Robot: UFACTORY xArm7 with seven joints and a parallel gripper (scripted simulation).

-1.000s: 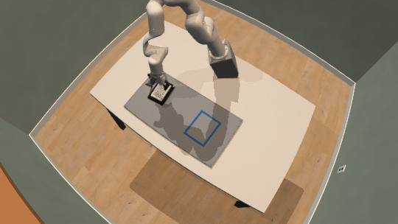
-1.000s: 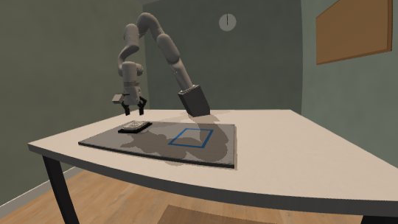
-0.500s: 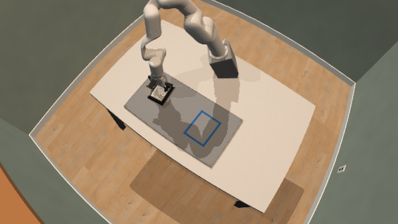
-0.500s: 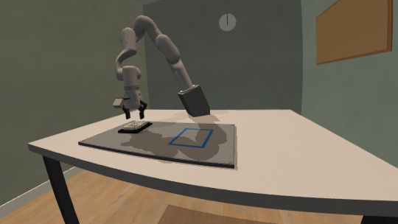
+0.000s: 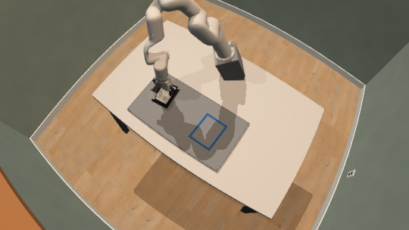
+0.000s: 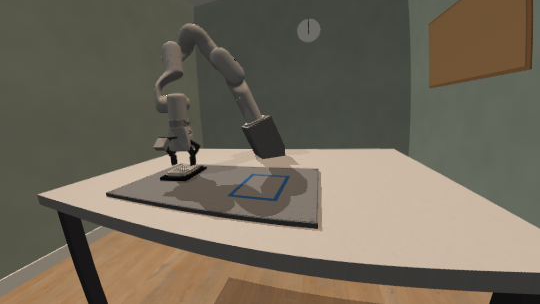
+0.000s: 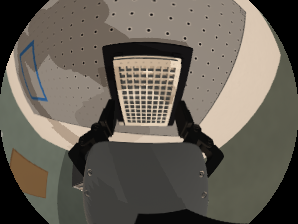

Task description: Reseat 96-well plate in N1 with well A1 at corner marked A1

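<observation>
My hand is 30 mm above the white 96-well plate. From my hand the other things lie so: black plate nest N1 (40 mm below).
</observation>
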